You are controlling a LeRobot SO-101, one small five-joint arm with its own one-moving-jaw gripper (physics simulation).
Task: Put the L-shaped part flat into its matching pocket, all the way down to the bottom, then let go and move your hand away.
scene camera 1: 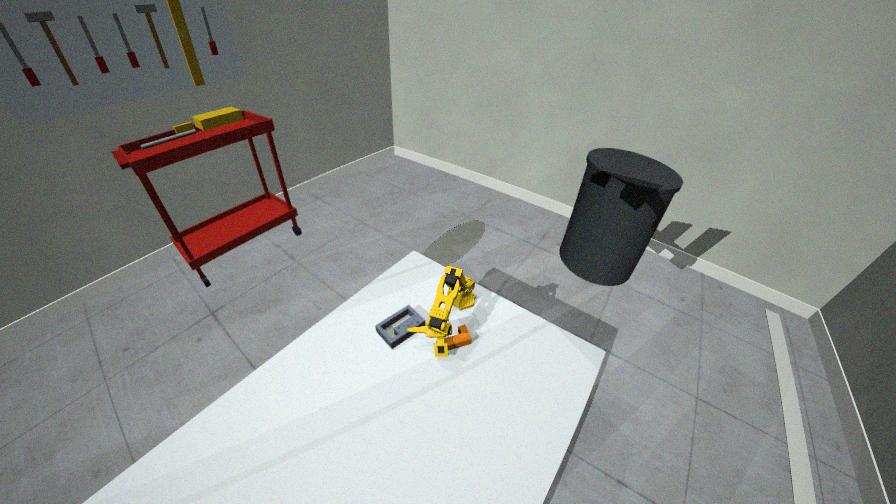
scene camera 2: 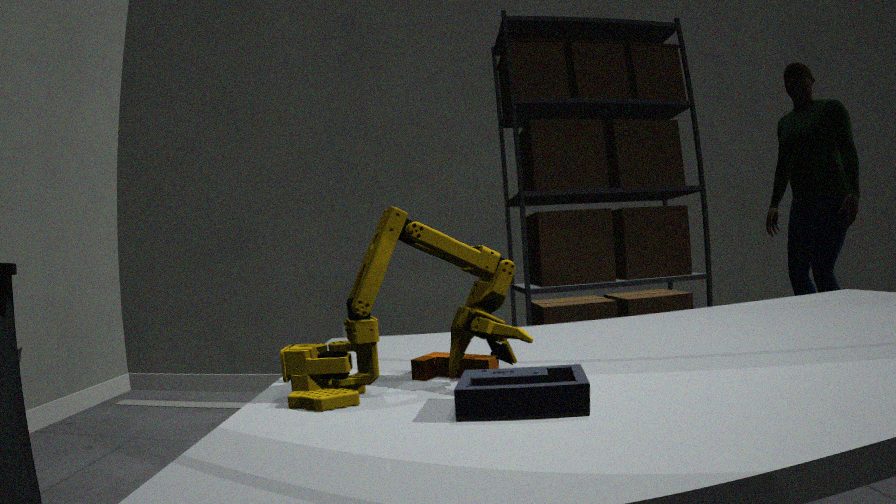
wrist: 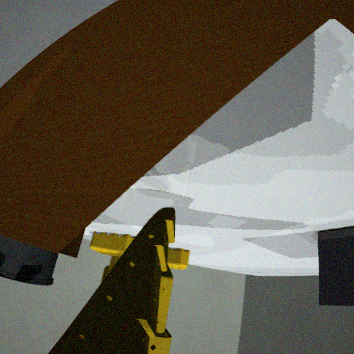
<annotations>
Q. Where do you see a dark pocket block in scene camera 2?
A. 560, 391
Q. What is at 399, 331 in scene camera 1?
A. A dark pocket block.
</annotations>
